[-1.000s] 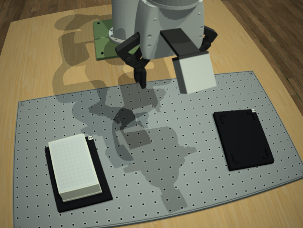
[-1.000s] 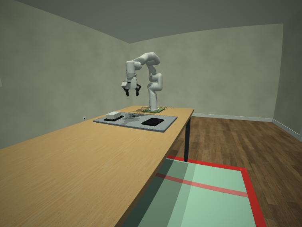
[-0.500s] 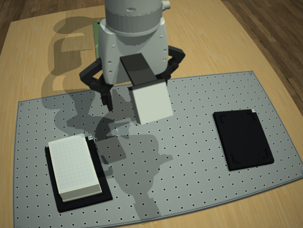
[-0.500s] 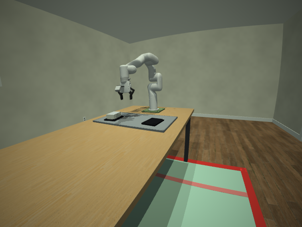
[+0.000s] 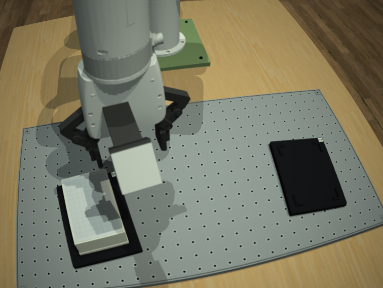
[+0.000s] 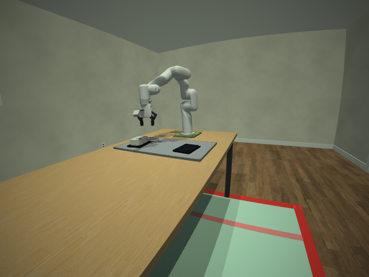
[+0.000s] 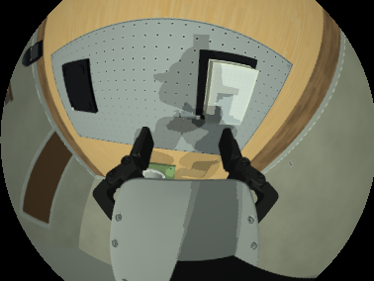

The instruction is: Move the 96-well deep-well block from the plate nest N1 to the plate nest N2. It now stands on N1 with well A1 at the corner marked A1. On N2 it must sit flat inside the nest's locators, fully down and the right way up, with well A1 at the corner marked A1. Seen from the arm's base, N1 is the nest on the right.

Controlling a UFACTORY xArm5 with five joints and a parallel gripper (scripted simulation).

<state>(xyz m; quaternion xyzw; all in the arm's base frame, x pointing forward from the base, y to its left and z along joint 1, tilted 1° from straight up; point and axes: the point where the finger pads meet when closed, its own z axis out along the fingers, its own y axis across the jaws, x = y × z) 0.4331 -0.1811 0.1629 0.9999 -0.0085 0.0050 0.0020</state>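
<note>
Right now the deep-well block is 10 mm ahead of my hand, 80 mm to the right of it and 120 mm below it.
</note>
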